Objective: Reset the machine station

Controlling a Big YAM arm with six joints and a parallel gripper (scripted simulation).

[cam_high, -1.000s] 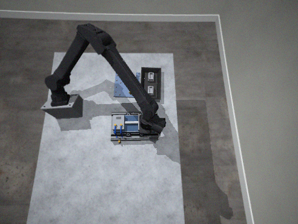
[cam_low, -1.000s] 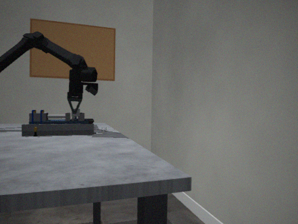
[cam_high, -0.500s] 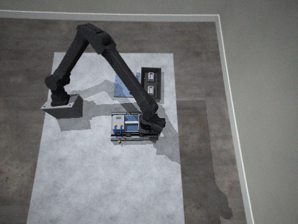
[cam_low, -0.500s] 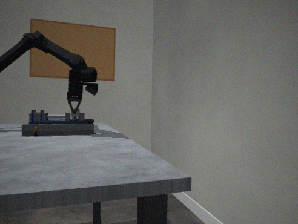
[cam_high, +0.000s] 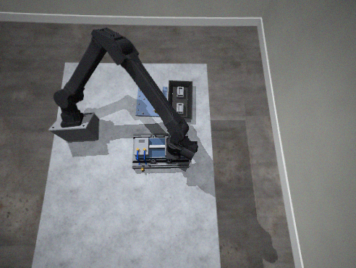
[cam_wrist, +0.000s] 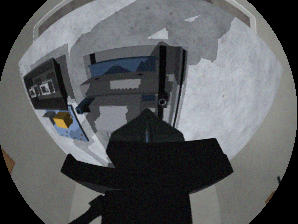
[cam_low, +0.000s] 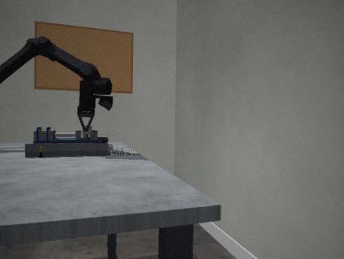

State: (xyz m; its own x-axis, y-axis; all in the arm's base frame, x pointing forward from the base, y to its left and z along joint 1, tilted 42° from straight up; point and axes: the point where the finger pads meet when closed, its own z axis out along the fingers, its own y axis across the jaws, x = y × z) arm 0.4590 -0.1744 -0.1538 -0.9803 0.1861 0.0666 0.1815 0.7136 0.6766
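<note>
Right now the gray block is 4 cm to the left of my hand and 1 cm ahead of it. The rest, counted from my hand: yellow brass blank (29 cm to the left, 8 cm below, 3 cm behind); vise (6 cm below, 6 cm behind, 5 cm to the left); blue infeed plate (35 cm to the left, 10 cm below, 6 cm behind).
</note>
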